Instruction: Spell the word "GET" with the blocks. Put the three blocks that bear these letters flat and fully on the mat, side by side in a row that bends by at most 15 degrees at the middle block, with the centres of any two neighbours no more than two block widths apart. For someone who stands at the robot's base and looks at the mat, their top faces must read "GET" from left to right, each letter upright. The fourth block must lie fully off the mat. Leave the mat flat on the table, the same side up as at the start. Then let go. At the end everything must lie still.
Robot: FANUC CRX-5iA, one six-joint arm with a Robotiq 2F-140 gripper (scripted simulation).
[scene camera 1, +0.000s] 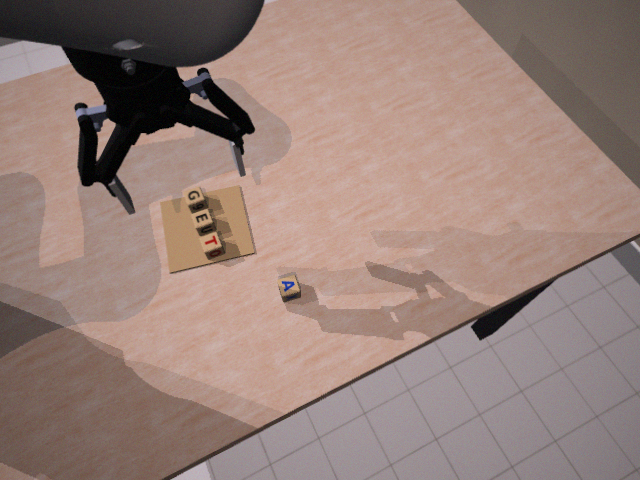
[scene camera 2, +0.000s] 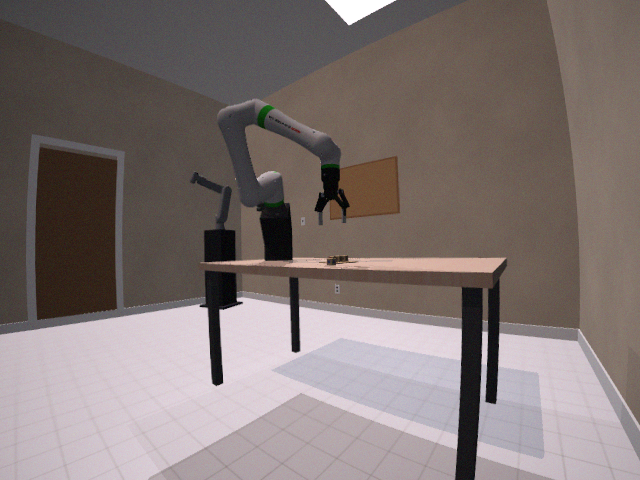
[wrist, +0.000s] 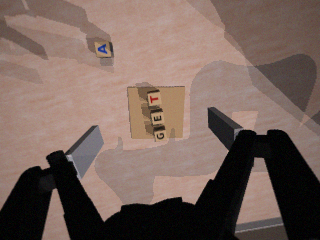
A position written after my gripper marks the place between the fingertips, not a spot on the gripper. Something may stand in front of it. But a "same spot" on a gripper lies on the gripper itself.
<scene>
my gripper: scene camera 1 186,186; scene camera 2; wrist
same spot on my gripper: (wrist: pixel 220 202) = (scene camera 2: pixel 324 197)
</scene>
